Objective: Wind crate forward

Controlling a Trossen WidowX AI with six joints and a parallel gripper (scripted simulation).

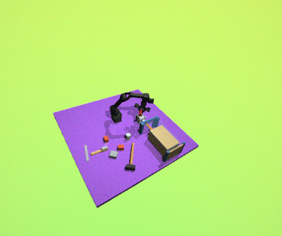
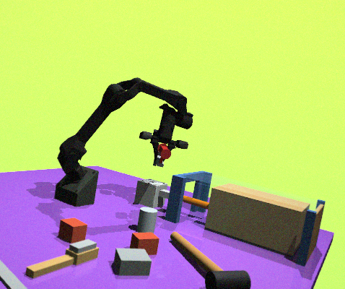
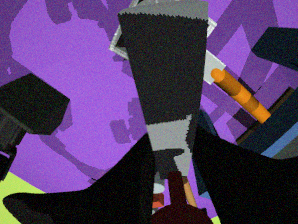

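Right now my gripper tip is 20 mm below the winch handle. Round my gripper tip: red knob 40 mm above, 30 mm to the right, 30 mm ahead; then grey winch 150 mm below, 50 mm behind, 40 mm to the left; then grey block 490 mm to the right, 260 mm ahead, 160 mm below.
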